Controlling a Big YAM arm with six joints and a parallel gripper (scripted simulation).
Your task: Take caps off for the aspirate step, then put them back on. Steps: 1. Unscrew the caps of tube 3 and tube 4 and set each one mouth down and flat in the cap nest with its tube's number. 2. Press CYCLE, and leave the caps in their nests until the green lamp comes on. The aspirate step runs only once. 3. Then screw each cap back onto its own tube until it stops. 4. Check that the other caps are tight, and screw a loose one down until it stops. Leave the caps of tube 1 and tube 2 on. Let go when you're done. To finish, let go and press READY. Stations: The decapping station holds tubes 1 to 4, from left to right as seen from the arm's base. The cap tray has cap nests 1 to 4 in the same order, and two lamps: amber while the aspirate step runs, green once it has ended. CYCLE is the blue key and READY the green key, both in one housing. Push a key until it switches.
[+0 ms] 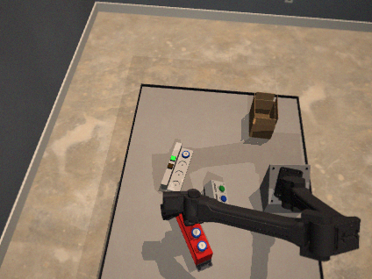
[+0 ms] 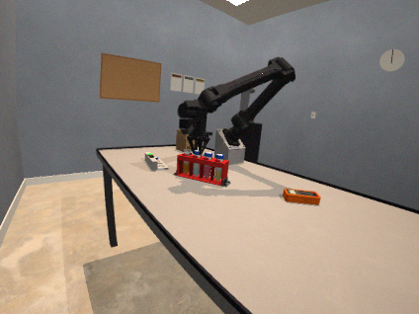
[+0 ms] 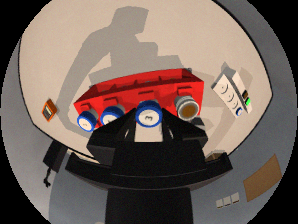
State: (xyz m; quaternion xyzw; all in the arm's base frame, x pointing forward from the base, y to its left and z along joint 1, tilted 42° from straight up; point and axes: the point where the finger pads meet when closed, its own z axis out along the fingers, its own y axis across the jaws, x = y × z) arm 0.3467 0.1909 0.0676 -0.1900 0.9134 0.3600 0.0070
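Now: hand 35 cm to the left of the blue tube cap, 10 cm above it and 6 cm short of it. Also, from my hand: green key (17 cm to the right, 11 cm behind, 5 cm below); key housing (15 cm to the right, 10 cm behind, 6 cm below); blue key (13 cm to the right, 12 cm behind, 5 cm below).
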